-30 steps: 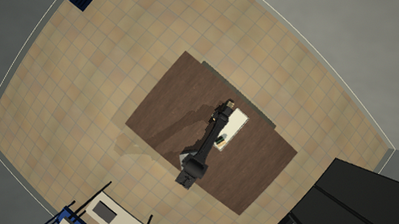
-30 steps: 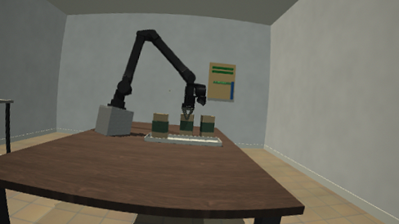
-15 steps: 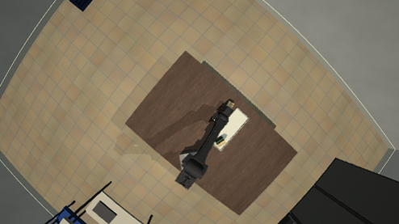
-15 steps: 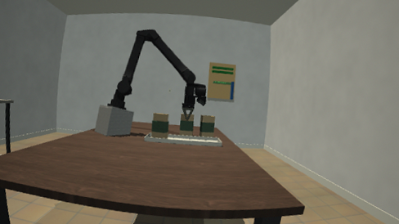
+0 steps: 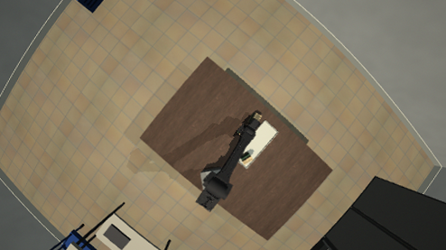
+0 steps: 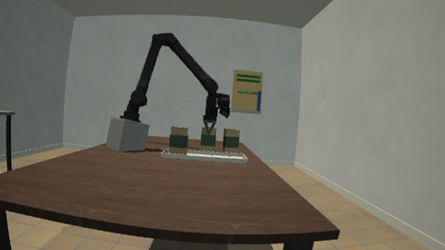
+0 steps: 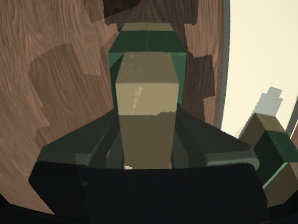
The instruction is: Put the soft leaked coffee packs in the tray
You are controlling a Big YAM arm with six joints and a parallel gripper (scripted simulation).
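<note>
The white tray is 170 mm to the right of my hand, 110 mm below it and 10 mm behind it.
</note>
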